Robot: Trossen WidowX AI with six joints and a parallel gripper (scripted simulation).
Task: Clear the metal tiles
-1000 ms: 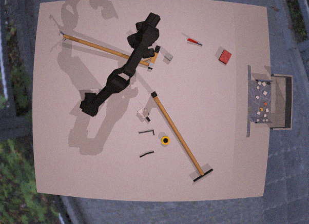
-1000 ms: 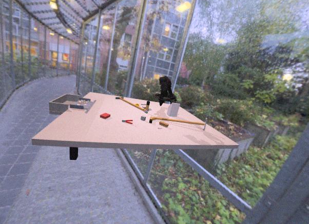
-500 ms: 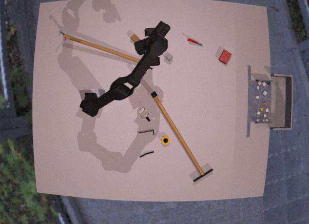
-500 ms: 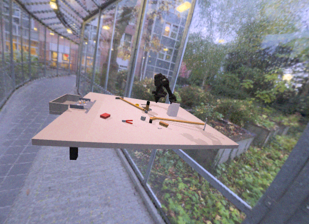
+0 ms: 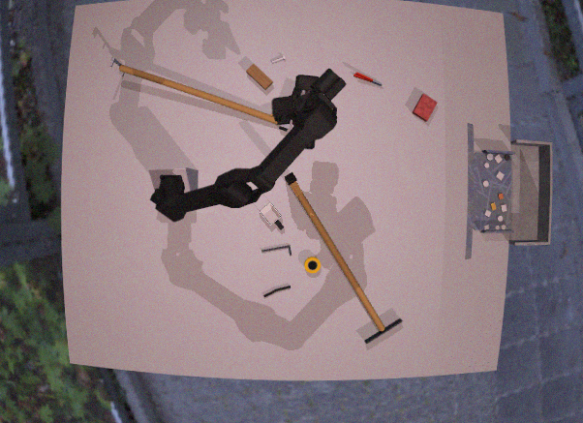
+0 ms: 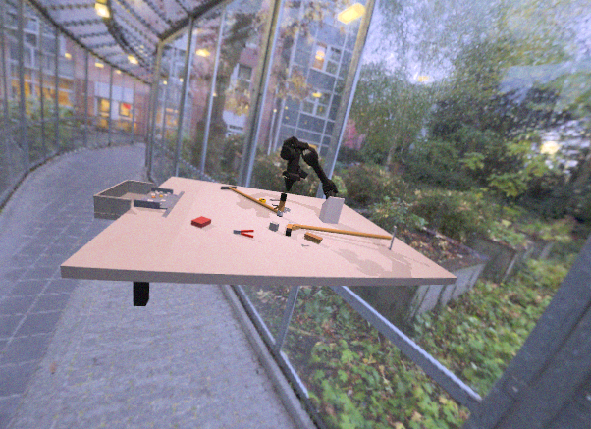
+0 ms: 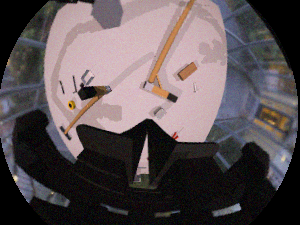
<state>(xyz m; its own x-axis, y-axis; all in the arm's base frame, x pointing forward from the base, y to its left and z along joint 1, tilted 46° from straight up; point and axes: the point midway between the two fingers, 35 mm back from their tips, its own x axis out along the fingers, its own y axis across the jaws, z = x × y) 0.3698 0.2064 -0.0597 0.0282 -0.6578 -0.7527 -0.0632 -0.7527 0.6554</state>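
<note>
The yellow tape roll lies 40 mm ahead of my gripper tip, 430 mm to the right of it and 190 mm below it. Round my gripper tip: hex key (50 mm behind, 390 mm to the right, 200 mm below); then grey cube (50 mm ahead, 60 mm to the left, 180 mm below); then wooden block (140 mm behind, 150 mm to the left, 190 mm below).
</note>
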